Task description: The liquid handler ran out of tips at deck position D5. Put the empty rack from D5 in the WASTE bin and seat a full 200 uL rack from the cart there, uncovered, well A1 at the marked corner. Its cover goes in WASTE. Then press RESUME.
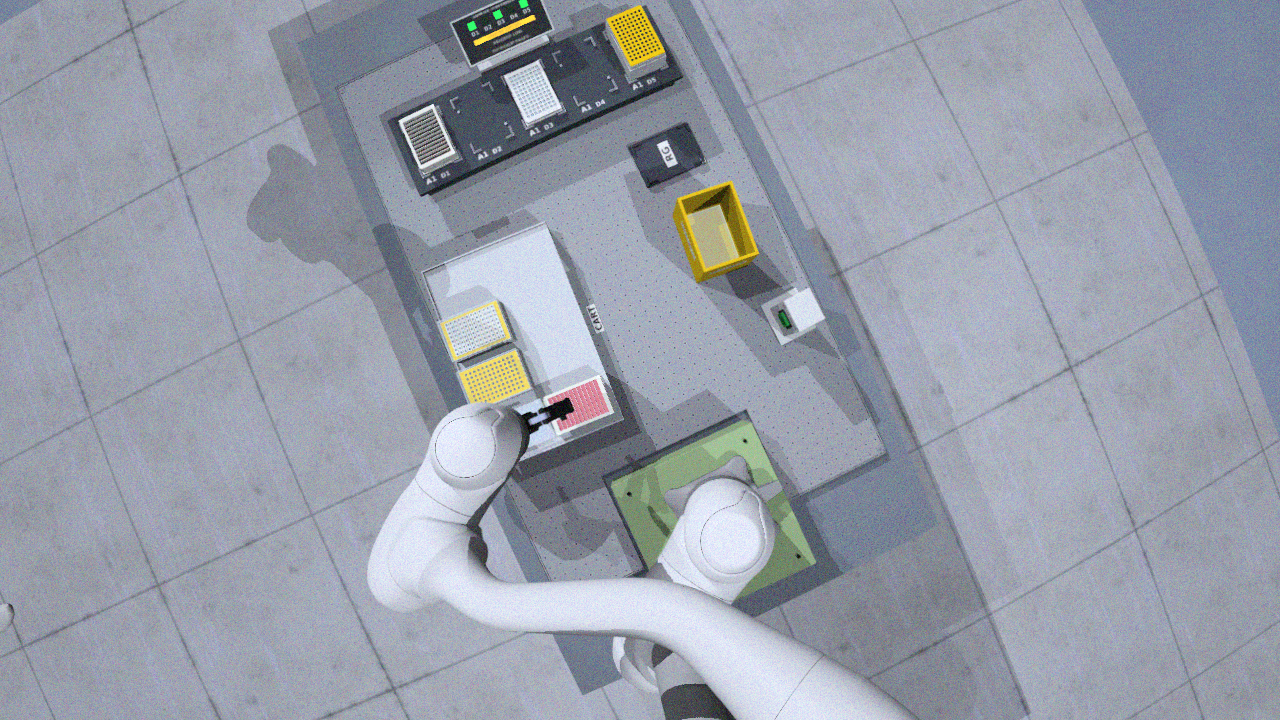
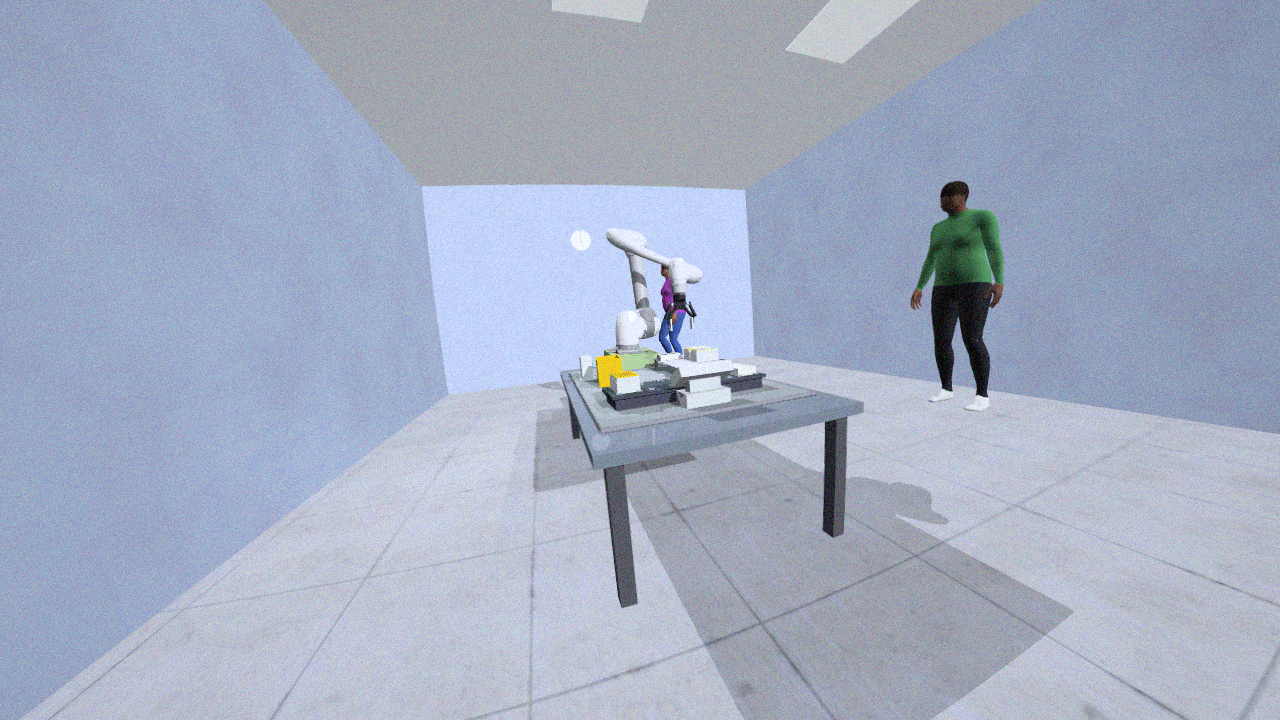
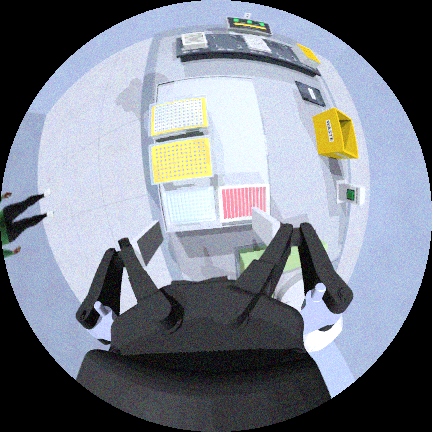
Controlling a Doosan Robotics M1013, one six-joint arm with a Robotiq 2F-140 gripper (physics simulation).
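Pixels of known places: gripper, fingertip midpoint: (image 2: 681,330) (image 3: 205,224); arm's base at its link origin: (image 2: 627,351) (image 3: 293,285).
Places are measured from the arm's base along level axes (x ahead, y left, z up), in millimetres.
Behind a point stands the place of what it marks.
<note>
A yellow rack with dark holes (image 1: 635,37) @(x 968, y -299, z 17 mm) (image 2: 624,382) @(x 1036, y -319, z -3 mm) (image 3: 308,53) sits at D5. On the white cart (image 1: 537,277) @(x 607, y 117, z -39 mm) (image 3: 235,100) @(x 608, y 122, z -39 mm) stand a yellow-edged rack with pale wells (image 1: 475,331) @(x 552, y 272, z 32 mm) (image 3: 179,116) @(x 543, y 269, z 32 mm), a yellow rack (image 1: 494,377) @(x 452, y 279, z 32 mm) (image 3: 182,160) @(x 443, y 277, z 32 mm), a pale blue rack (image 3: 190,205) @(x 341, y 288, z -26 mm) and a red rack (image 1: 580,404) @(x 328, y 155, z -16 mm) (image 3: 244,202) @(x 327, y 160, z -11 mm). Clear edges show around the two yellow ones. My gripper (image 2: 681,323) @(x 338, y 250, z 128 mm) (image 3: 205,224) @(x 338, y 250, z 128 mm) is open and empty, high above the cart's near end. The yellow WASTE bin (image 1: 687,241) @(x 529, y -197, z -22 mm) (image 3: 325,145) @(x 475, y -190, z -48 mm) is open-topped. A green button (image 1: 785,318) @(x 292, y -301, z -3 mm) (image 3: 351,194) @(x 292, y -297, z -8 mm) sits on a small white box.
The dark deck (image 1: 483,134) @(x 948, y 83, z -43 mm) also holds racks at D1 (image 1: 427,138) @(x 988, y 194, z -21 mm) and D3 (image 1: 533,92) @(x 977, y -55, z -30 mm). A status display (image 1: 501,31) @(x 1112, y -51, z 19 mm) (image 3: 249,25) stands behind it. A black box marked RG (image 1: 666,154) @(x 738, y -261, z -90 mm) (image 3: 310,93) @(x 734, y -255, z -91 mm) lies between deck and bin. A person in green (image 2: 966,259) stands beyond the table.
</note>
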